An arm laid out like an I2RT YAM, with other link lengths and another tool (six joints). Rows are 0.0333 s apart.
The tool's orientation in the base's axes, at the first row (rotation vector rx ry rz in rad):
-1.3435 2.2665 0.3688
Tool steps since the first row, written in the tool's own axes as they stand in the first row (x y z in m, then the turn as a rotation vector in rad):
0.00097 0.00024 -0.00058 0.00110 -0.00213 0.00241
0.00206 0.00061 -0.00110 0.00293 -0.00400 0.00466
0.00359 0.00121 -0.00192 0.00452 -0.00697 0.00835
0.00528 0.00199 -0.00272 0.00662 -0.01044 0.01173
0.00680 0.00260 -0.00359 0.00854 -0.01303 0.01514
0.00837 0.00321 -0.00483 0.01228 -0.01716 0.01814
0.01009 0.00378 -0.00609 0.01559 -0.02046 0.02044
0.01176 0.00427 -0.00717 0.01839 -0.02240 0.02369
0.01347 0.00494 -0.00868 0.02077 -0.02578 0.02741
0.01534 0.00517 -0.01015 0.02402 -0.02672 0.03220
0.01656 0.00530 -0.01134 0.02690 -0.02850 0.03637
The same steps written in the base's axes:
-0.00076 -0.00087 -0.00002 0.00205 -0.00075 -0.00260
-0.00166 -0.00175 -0.00016 0.00354 -0.00199 -0.00546
-0.00302 -0.00298 -0.00027 0.00646 -0.00293 -0.00940
-0.00460 -0.00423 -0.00049 0.00953 -0.00463 -0.01334
-0.00597 -0.00547 -0.00056 0.01192 -0.00576 -0.01722
-0.00747 -0.00691 -0.00033 0.01481 -0.00918 -0.02170
-0.00900 -0.00850 -0.00017 0.01696 -0.01220 -0.02536
-0.01039 -0.01000 -0.00014 0.01837 -0.01374 -0.02958
-0.01206 -0.01165 0.00024 0.02134 -0.01546 -0.03395
-0.01341 -0.01360 0.00050 0.02210 -0.01615 -0.03973
-0.01433 -0.01500 0.00087 0.02359 -0.01726 -0.04477

